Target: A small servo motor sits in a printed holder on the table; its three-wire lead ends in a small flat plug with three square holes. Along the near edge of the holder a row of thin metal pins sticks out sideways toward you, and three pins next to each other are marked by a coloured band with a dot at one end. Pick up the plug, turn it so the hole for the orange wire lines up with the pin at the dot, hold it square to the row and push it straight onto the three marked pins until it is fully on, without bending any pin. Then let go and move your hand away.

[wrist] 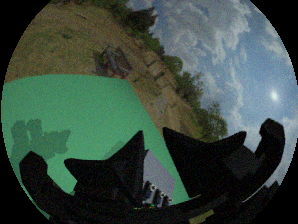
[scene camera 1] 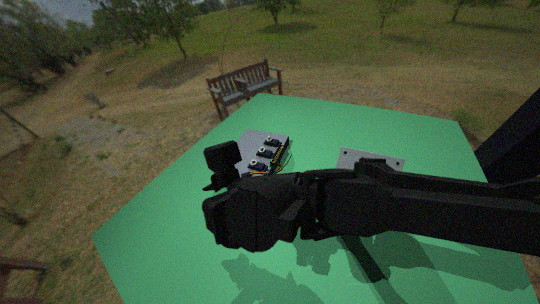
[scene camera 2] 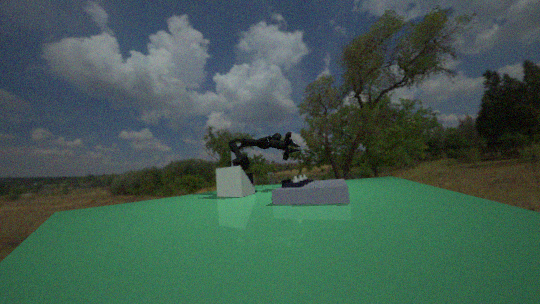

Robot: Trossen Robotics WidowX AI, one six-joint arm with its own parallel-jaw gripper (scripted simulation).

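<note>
I can see my gripper (scene camera 1: 206,194) (wrist: 152,132), visible to me both from the scene camera and from the wrist. There is a holder (scene camera 2: 331,191) (wrist: 154,172) (scene camera 1: 249,143) as well.
</note>
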